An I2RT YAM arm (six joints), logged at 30 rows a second.
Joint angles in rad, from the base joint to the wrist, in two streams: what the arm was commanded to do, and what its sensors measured. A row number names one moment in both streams.
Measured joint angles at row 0:
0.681, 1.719, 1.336, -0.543, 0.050, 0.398
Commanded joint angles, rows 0 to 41:
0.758, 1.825, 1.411, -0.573, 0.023, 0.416
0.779, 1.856, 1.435, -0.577, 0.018, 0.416
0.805, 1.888, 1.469, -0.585, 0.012, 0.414
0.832, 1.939, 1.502, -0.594, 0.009, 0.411
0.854, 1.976, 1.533, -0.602, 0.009, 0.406
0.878, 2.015, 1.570, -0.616, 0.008, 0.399
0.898, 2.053, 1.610, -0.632, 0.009, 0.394
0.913, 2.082, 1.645, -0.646, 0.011, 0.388
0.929, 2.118, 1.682, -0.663, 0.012, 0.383
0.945, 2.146, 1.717, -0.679, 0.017, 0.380
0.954, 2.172, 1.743, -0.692, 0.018, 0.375
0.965, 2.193, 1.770, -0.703, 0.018, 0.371
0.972, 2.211, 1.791, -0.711, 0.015, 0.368
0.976, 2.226, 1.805, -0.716, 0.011, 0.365
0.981, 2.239, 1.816, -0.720, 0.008, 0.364
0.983, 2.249, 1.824, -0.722, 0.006, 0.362
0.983, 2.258, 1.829, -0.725, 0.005, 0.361
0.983, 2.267, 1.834, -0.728, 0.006, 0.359
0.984, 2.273, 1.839, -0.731, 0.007, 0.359
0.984, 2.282, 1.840, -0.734, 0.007, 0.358
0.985, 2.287, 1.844, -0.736, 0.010, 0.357
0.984, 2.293, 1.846, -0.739, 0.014, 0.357
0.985, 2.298, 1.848, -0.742, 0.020, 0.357
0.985, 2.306, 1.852, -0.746, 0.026, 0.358
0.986, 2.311, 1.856, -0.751, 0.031, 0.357
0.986, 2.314, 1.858, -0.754, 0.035, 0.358
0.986, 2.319, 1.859, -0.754, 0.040, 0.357
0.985, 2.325, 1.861, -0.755, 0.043, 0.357
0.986, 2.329, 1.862, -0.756, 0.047, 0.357
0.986, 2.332, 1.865, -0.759, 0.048, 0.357
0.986, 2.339, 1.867, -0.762, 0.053, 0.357
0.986, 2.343, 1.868, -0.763, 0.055, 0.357
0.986, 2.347, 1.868, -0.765, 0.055, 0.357
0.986, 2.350, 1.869, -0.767, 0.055, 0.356
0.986, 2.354, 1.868, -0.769, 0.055, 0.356
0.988, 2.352, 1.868, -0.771, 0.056, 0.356
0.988, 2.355, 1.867, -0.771, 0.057, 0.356
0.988, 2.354, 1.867, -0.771, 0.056, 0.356
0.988, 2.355, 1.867, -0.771, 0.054, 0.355
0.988, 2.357, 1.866, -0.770, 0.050, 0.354
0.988, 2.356, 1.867, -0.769, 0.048, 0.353
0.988, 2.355, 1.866, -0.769, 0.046, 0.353
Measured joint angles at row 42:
0.987, 2.308, 1.861, -0.730, 0.044, 0.365
